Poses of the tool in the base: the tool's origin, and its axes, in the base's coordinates. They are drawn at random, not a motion.
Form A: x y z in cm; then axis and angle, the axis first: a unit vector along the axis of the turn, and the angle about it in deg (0 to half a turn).
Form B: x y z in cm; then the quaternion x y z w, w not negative. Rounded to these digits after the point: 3 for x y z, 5 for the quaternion.
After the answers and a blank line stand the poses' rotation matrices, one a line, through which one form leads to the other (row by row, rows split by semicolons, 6 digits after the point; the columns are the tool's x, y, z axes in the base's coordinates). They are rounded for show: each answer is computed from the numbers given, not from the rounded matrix.
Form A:
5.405 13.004 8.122 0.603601 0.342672 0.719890 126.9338
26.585 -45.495 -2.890 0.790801 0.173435 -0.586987 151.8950
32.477 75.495 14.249 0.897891 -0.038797 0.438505 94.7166
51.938 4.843 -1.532 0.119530 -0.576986 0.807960 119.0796
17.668 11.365 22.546 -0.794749 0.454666 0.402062 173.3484
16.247 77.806 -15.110 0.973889 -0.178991 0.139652 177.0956
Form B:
5.405 13.004 8.122 0.54003 0.30658 0.64407 0.44671
26.585 -45.495 -2.890 0.76714 0.16824 -0.56942 0.24281
32.477 75.495 14.249 0.66049 -0.02854 0.32257 0.67741
51.938 4.843 -1.532 0.10303 -0.49735 0.69645 0.50694
17.668 11.365 22.546 -0.79341 0.45390 0.40138 0.05801
16.247 77.806 -15.110 0.97358 -0.17893 0.13961 0.02534

-0.017632 -0.244306 0.969538; 0.906554 -0.412909 -0.087559; 0.421722 0.877395 0.228757
0.294908 0.534656 -0.791942; -0.018390 -0.825473 -0.564142; -0.955349 0.180934 -0.233606
0.790273 -0.474720 0.387439; 0.399320 -0.080598 -0.913262; 0.464771 0.876439 0.125871
-0.464793 -0.808600 -0.360741; 0.603626 0.008692 -0.797220; 0.647768 -0.588295 0.484052
0.265730 -0.766829 -0.584261; -0.673686 -0.581218 0.456434; -0.689590 0.272320 -0.671050
0.896985 -0.355487 0.262767; -0.341335 -0.934681 -0.099307; 0.280906 -0.000614 -0.959735

